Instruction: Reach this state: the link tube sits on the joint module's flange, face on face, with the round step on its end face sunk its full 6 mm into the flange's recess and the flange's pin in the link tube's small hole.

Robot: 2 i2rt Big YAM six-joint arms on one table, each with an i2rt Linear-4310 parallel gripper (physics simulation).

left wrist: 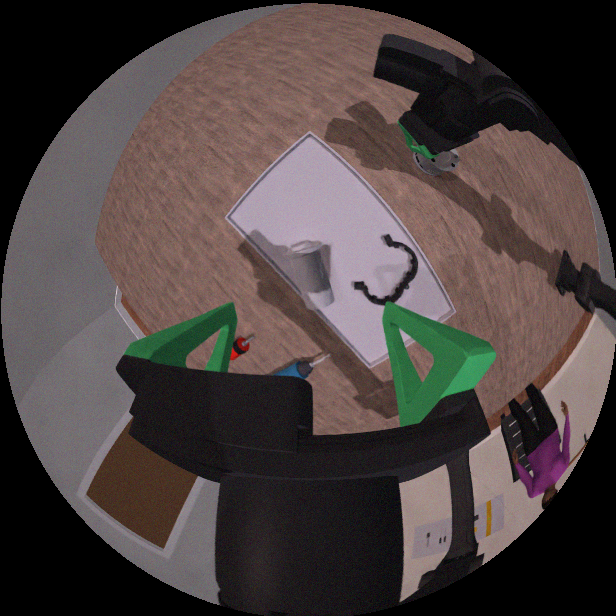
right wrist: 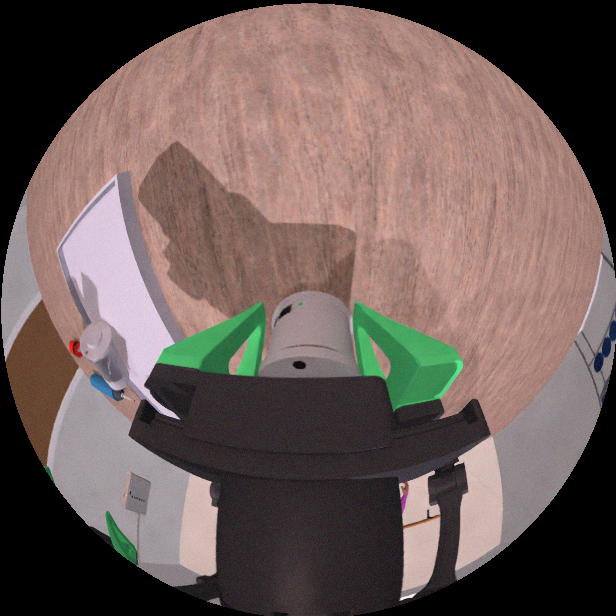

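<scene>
The grey link tube (right wrist: 310, 336) stands upright between my right gripper's (right wrist: 308, 313) green fingers, which press on both of its sides. I cannot tell whether it still touches the wooden table. In the left wrist view the right gripper (left wrist: 433, 152) is at the far right, off the mat, with the tube's end (left wrist: 437, 163) showing below it. The grey joint module (left wrist: 310, 270) stands on the white mat (left wrist: 339, 241); it also shows in the right wrist view (right wrist: 103, 353) at the far left. My left gripper (left wrist: 310, 310) is open and empty, high above the mat's near edge.
A black C-shaped part (left wrist: 390, 272) lies on the mat to the right of the joint module. A red-handled tool (left wrist: 240, 347) and a blue-handled tool (left wrist: 298, 367) lie on the table just off the mat's near edge.
</scene>
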